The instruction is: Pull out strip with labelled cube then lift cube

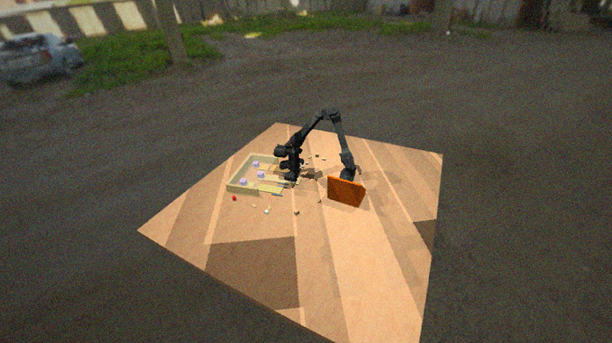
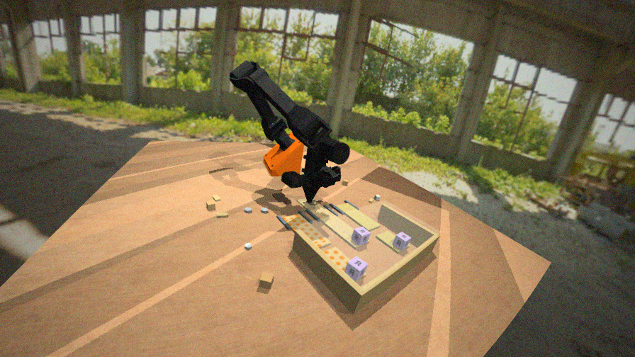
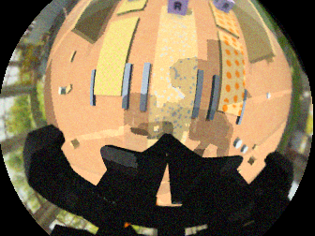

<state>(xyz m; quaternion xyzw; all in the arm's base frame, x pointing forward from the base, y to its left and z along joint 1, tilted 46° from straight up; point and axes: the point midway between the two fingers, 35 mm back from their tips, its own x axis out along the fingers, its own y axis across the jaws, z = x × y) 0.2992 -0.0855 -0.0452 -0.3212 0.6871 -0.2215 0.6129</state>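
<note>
The strip lies 10 cm ahead of my gripper tip and 2 cm to the left of it.
</note>
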